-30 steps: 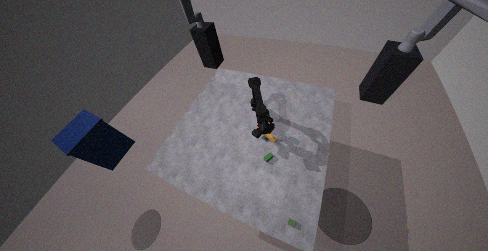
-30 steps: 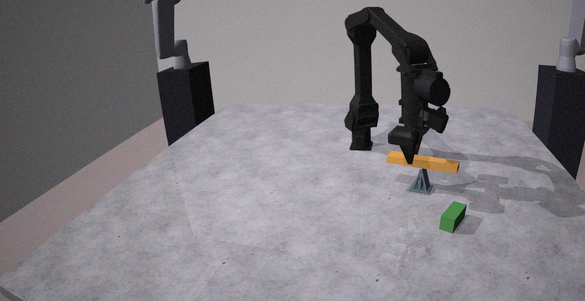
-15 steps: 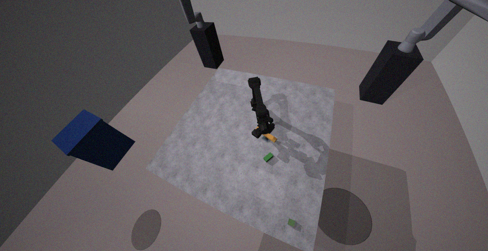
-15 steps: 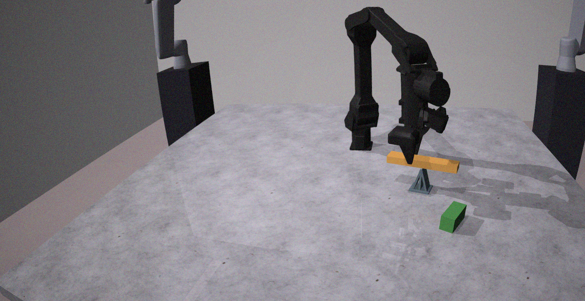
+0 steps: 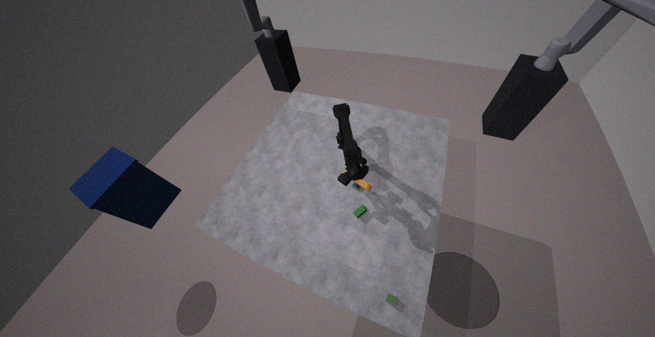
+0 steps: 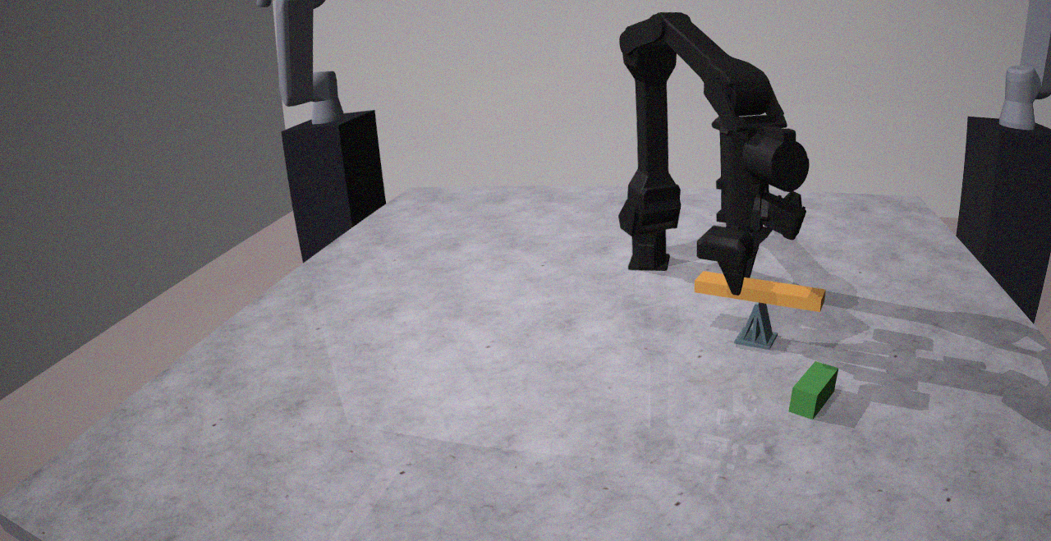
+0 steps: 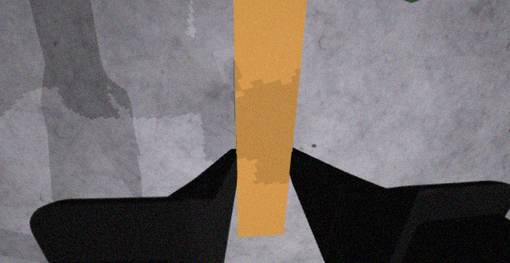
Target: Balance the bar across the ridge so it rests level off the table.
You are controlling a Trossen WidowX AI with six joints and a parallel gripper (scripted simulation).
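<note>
Now: gripper tip 10 mm short of the orange bar and 30 mm to the right of it. The rest, counted from my gripper tip: green block (160 mm ahead, 100 mm to the left, 50 mm below).
</note>
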